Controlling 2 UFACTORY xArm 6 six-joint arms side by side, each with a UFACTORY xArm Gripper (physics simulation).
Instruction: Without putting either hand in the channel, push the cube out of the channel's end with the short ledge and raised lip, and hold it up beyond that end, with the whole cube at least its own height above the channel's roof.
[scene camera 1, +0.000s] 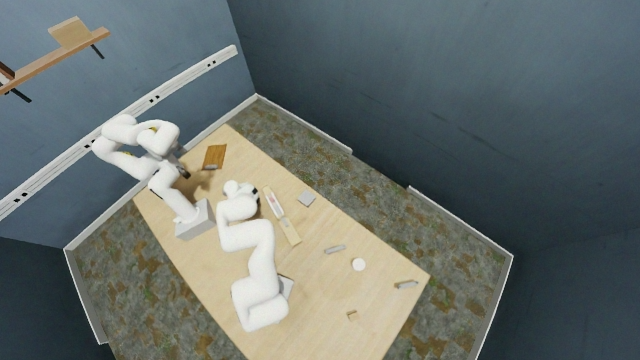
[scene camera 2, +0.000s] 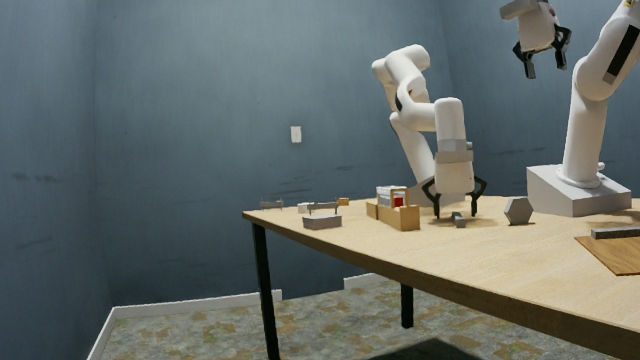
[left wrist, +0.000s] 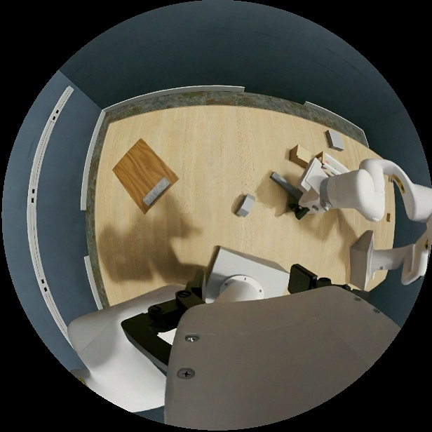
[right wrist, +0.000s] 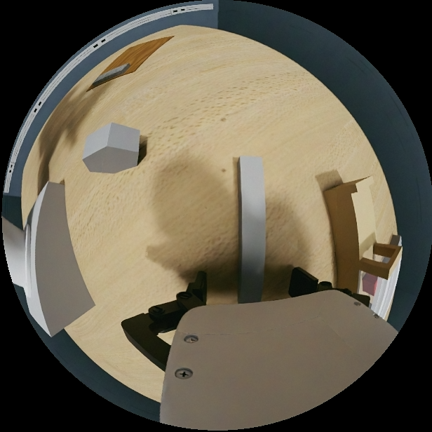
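The red cube (scene camera 1: 272, 198) (scene camera 2: 398, 201) (right wrist: 370, 284) sits inside the channel (scene camera 1: 278, 209) (scene camera 2: 410, 219) (right wrist: 345, 235), near the end with the short ledge. A grey piece (scene camera 1: 284, 221) lies at the channel's long-ledge end. My right gripper (scene camera 2: 455, 212) (right wrist: 250, 284) is open, low over the table beside the channel. Its fingers stand on either side of a loose grey bar (scene camera 2: 458, 220) (left wrist: 285, 184) (right wrist: 251, 215), not gripping it. The arm hides it in scene camera 1. My left gripper (scene camera 2: 546, 71) (left wrist: 249, 281) is open and empty, high above the table.
A grey hexagonal block (scene camera 2: 518, 211) (left wrist: 245, 205) (right wrist: 112, 150) stands near the left arm's base. A wooden board (scene camera 1: 216, 154) (left wrist: 140, 165) carries a grey bar. A grey block (scene camera 1: 306, 198) (scene camera 2: 322, 221) lies beyond the channel. A white disc (scene camera 1: 359, 264) lies farther along.
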